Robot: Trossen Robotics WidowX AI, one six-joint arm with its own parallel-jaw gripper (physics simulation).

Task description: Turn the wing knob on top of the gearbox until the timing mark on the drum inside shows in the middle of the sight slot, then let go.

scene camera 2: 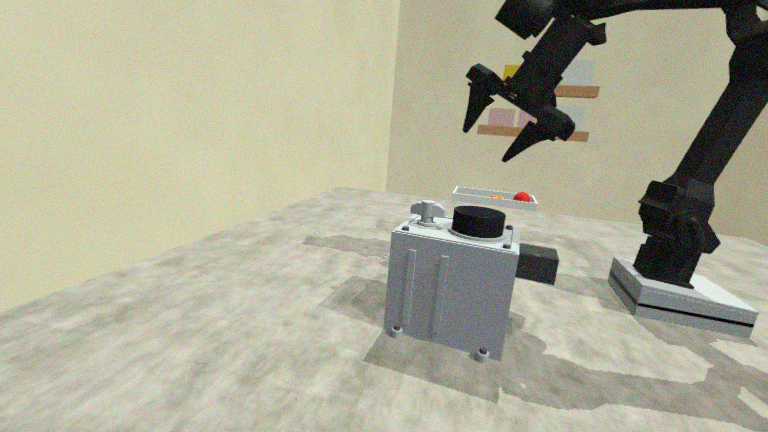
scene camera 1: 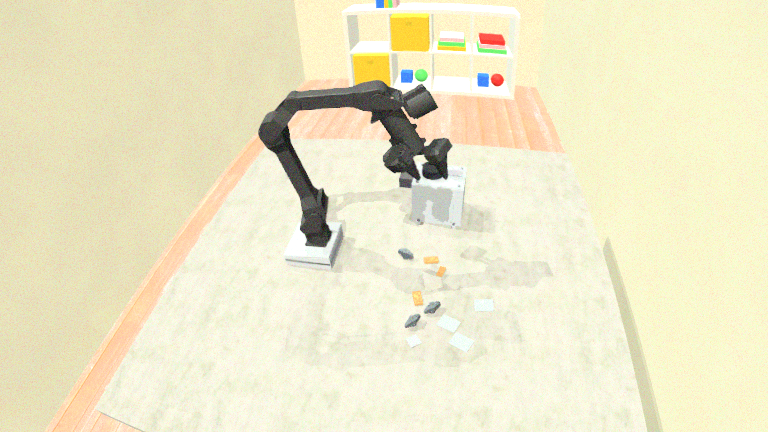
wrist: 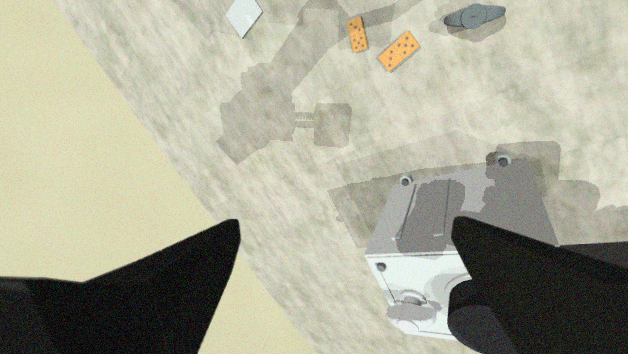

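The grey gearbox stands upright on the mat. Its wing knob is light grey and sits on top beside a wider black round cap. The knob cannot be made out clearly in scene camera 1. My gripper is open and empty, above the gearbox and apart from it. In the wrist view the knob shows low between the fingers, nearer the right one, which covers part of the cap. The sight slot and timing mark cannot be made out.
A dark block sticks out from the gearbox's side. Orange dominoes, grey winged pieces and pale tiles lie on the mat. A shallow tray holds a red ball.
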